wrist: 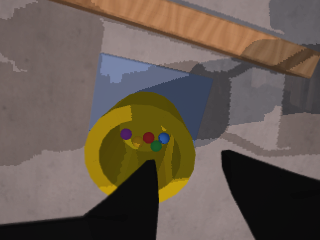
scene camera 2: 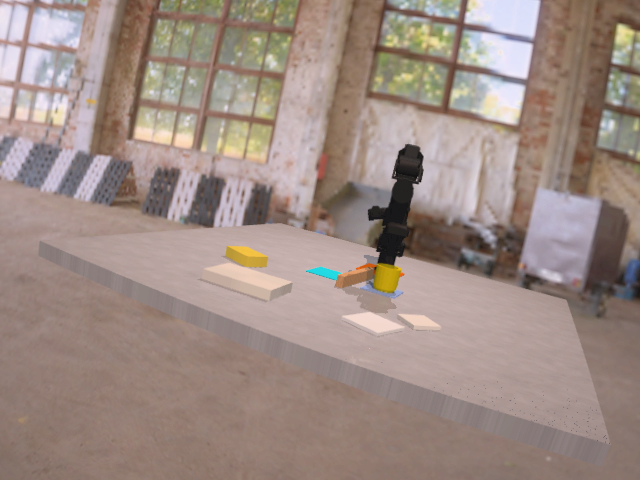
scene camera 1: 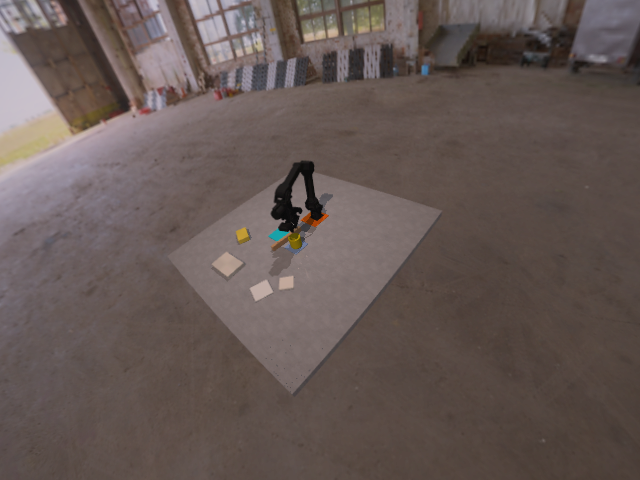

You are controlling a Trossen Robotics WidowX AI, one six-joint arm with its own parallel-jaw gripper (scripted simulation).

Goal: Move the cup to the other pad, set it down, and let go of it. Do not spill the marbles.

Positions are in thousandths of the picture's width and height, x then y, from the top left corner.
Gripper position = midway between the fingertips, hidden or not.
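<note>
There's a thick beige slab (scene camera 2: 420, 599) here, though in the wrist view the slab is out of frame. I can see a yellow cup (wrist: 345, 669) as well. As for my gripper (scene camera 2: 607, 532), it's visible there, and I also see the gripper (wrist: 589, 681).
</note>
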